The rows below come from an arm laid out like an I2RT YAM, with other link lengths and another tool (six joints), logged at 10 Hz.
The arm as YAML. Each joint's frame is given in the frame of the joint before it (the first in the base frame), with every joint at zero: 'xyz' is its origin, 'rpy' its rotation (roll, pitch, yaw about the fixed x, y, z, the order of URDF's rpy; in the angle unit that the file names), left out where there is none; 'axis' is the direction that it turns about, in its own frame. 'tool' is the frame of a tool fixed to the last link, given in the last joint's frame.
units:
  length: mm
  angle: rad
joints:
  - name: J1
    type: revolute
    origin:
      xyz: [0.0, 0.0, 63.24]
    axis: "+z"
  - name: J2
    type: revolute
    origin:
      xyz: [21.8, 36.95, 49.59]
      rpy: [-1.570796, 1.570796, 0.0]
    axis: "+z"
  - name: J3
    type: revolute
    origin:
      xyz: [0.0, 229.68, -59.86]
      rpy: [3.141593, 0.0, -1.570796]
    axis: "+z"
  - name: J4
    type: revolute
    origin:
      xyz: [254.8, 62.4, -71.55]
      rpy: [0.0, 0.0, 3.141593]
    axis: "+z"
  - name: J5
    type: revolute
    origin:
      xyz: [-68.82, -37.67, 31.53]
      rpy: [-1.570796, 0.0, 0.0]
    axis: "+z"
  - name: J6
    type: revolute
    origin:
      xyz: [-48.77, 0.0, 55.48]
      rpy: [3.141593, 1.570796, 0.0]
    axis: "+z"
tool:
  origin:
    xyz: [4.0, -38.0, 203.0]
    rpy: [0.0, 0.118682, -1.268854]
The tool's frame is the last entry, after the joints.
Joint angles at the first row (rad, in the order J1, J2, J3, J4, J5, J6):
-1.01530 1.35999 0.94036 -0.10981 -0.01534 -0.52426
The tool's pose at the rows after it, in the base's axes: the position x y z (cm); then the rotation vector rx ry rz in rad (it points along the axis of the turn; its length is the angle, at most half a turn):
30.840, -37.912, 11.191, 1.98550, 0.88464, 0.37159
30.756, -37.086, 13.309, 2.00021, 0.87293, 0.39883
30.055, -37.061, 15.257, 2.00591, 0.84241, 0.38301
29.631, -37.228, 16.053, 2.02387, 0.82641, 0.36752
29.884, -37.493, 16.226, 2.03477, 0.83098, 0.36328
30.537, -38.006, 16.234, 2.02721, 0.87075, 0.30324
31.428, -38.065, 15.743, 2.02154, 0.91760, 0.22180
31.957, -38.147, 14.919, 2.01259, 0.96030, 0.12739
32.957, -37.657, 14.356, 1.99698, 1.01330, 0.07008
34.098, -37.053, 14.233, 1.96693, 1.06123, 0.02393
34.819, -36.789, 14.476, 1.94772, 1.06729, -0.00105
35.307, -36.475, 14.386, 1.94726, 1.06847, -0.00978
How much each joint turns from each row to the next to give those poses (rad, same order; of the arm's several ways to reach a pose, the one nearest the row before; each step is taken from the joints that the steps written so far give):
0.00022 -0.00990 0.06618 -0.11039 -0.02291 0.02494
-0.00023 -0.03098 0.06116 -0.10125 -0.01377 0.02206
-0.00019 -0.02534 0.05029 -0.07047 0.02377 0.01511
0.00005 0.00732 0.04784 -0.05220 0.01840 0.00881
0.00433 0.02870 0.04058 -0.02364 0.00524 0.00045
0.03587 0.04740 0.05343 -0.01401 0.05610 -0.03120
0.06079 0.04667 0.04177 -0.01178 0.08858 -0.02778
0.05702 0.04013 0.02072 0.00192 0.09538 -0.03090
0.05304 0.03370 0.02171 -0.00385 0.06091 -0.02630
0.05220 0.02323 0.01571 0.00525 0.05374 -0.02628
0.03416 0.01199 0.00968 0.00853 0.04200 -0.00157
0.02180 0.01276 0.01027 -0.00413 0.02293 0.01035

